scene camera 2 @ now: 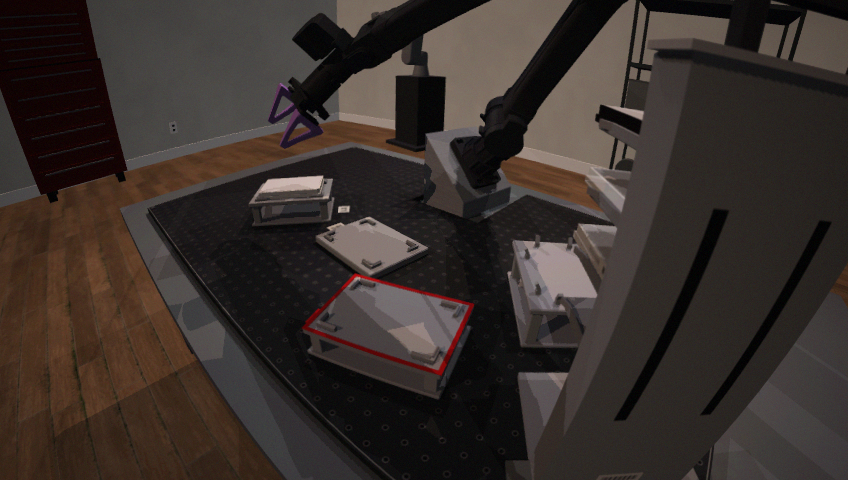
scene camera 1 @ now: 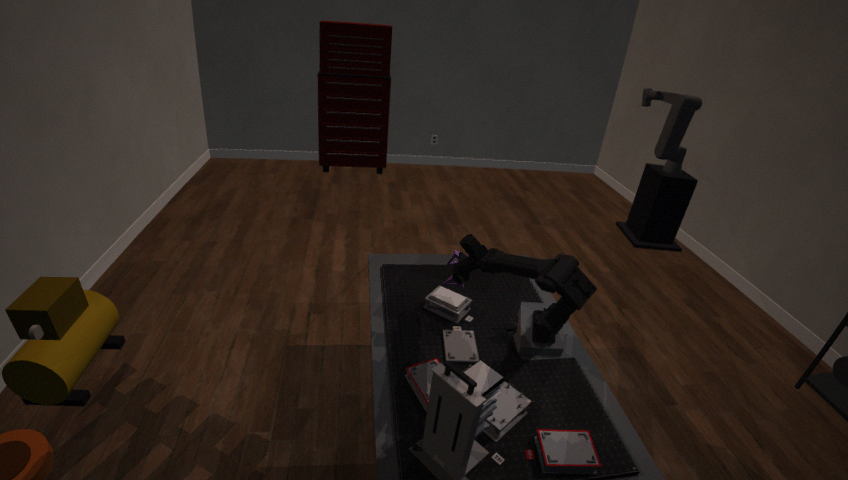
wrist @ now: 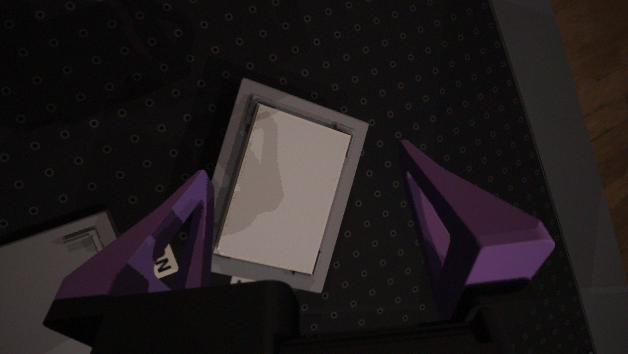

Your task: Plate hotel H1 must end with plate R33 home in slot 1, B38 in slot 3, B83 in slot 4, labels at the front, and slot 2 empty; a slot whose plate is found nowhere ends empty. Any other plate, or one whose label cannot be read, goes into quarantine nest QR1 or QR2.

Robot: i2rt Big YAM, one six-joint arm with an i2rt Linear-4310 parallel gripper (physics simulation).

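Places are measured from the arm's base along level axes (x ahead, y left, z up), in millimetres.
Pixels of known places: gripper, fingertip midpoint: [scene camera 2: 275, 134] [scene camera 1: 445, 274] [wrist: 301, 164]; arm's base, origin of the base link: [scene camera 2: 473, 162] [scene camera 1: 543, 327].
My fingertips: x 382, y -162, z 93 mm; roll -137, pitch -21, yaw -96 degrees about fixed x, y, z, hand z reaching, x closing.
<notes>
Ahead of a thing's pixels: the offset from my fingertips to its top centre.
My gripper [scene camera 1: 450, 268] [scene camera 2: 276, 134] [wrist: 301, 164] is open and empty, its purple fingers apart above the far stand. A pale plate @[dx -26, dy -8, dz -110 mm] [scene camera 1: 447, 297] [scene camera 2: 291, 187] [wrist: 290, 190] lies flat on that stand [scene camera 2: 291, 202] [wrist: 347, 175]; in the wrist view it shows between the fingers, below them. No label on it is readable. The plate hotel [scene camera 1: 450, 416] [scene camera 2: 684, 148] stands near the cameras, its side panel hiding most slots; shelves and a pale plate @[dx -54, dy +639, dz +6 mm] [scene camera 2: 598, 237] show at its edge. Red-bordered nests show: one @[dx -363, dy +652, dz -129 mm] [scene camera 1: 568, 449] at front right, another @[dx +37, dy +425, dz -129 mm] [scene camera 1: 419, 380] [scene camera 2: 389, 315] left of the hotel.
A low pale nest with corner guides @[dx -69, dy +218, dz -157 mm] [scene camera 1: 460, 344] [scene camera 2: 371, 243] [wrist: 40, 270] lies between the far stand and the red-bordered nest. A pegged stand [scene camera 1: 508, 404] [scene camera 2: 553, 273] is beside the hotel. The arm's base [scene camera 1: 529, 333] [scene camera 2: 452, 172] is at the table's right side.
</notes>
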